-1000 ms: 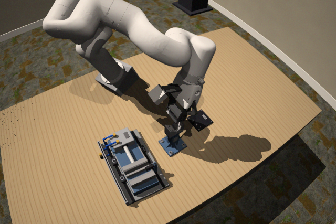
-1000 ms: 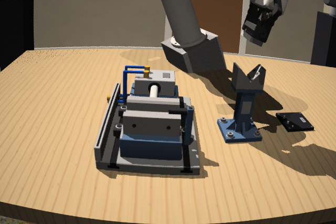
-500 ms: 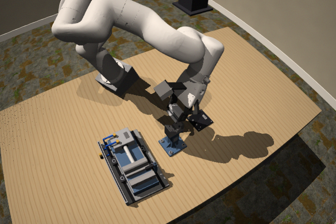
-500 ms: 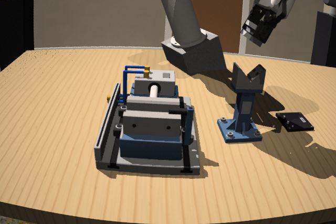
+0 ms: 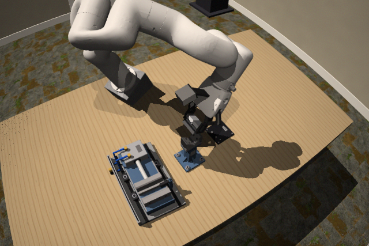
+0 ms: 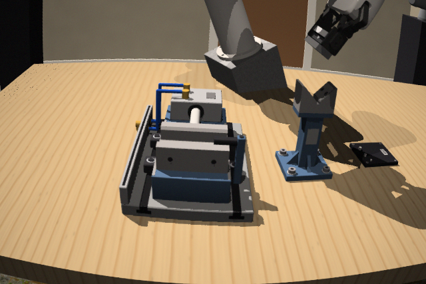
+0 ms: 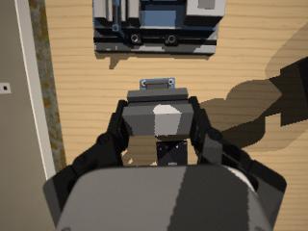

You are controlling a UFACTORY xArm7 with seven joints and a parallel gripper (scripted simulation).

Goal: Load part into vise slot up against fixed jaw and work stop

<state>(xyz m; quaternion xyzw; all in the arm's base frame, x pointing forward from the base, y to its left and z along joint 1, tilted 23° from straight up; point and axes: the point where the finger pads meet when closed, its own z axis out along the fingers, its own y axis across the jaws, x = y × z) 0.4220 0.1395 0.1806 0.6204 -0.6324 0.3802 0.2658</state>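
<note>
Now: the part 10 mm to the right of my hand. The rest, counted from my hand: work stop 170 mm to the right, 150 mm below, 70 mm ahead; then blue base 240 mm below, 10 mm to the right; then blue stand 180 mm below, 10 mm to the right.
</note>
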